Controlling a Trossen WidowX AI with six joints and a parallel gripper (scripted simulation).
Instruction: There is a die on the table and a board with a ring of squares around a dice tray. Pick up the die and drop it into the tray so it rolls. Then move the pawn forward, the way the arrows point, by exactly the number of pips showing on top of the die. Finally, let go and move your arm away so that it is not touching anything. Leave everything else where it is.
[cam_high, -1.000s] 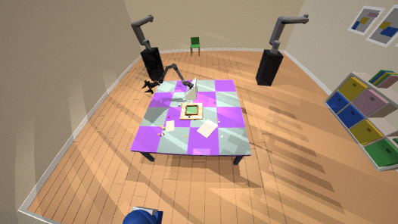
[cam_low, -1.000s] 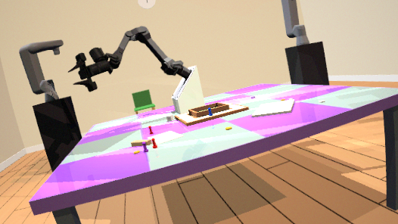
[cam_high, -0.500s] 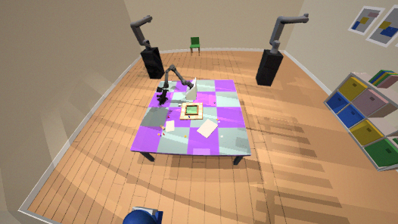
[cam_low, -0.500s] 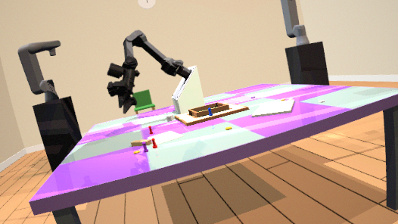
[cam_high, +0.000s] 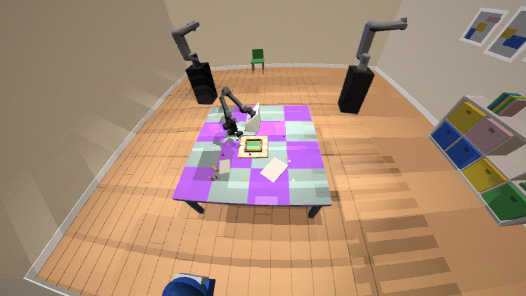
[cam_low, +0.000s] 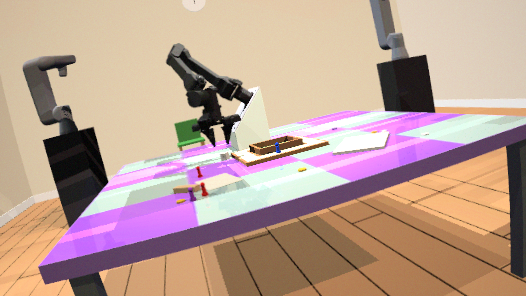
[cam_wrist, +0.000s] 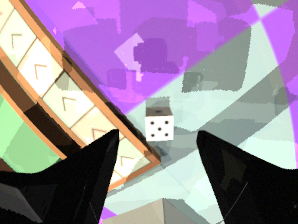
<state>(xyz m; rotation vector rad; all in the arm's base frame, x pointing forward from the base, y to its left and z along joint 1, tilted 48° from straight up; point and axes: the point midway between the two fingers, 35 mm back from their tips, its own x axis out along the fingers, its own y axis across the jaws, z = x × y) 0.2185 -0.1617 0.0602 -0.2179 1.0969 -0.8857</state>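
Now: gripper tip 4 cm above the pale die and 1 cm past it. From my gripper tip the other things lie so: small tan card 37 cm ahead, 11 cm to the right, 5 cm below; blue pawn 18 cm to the left, 18 cm ahead, 3 cm below; purple pawn 48 cm ahead, 8 cm to the right, 4 cm below.
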